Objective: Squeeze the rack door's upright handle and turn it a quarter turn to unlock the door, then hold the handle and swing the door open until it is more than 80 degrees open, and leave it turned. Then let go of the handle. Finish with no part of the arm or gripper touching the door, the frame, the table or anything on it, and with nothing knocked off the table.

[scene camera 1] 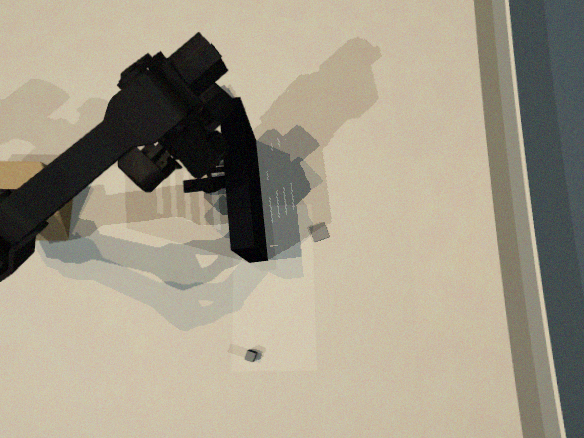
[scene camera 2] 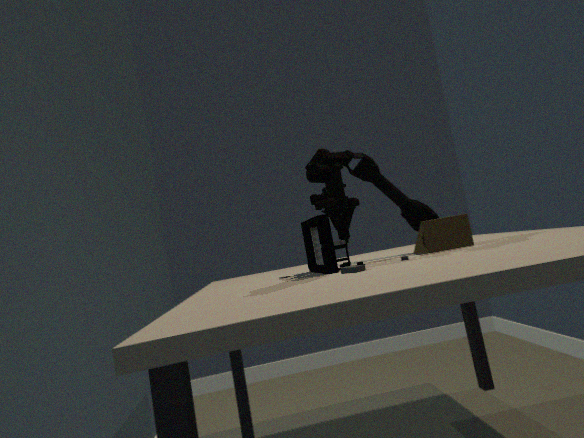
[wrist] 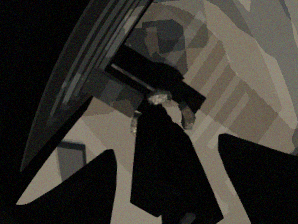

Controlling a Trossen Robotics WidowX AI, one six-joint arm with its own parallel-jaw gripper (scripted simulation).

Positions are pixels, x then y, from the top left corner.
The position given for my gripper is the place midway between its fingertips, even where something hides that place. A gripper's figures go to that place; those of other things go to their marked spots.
My gripper [wrist: 167, 150]: 0.10 m from the lens. A black rack [wrist: 61, 61]: 0.06 m from the lens. A flat grey block [wrist: 72, 157]: 0.26 m from the lens. The marked spots on the black rack and the flat grey block are 0.20 m apart.
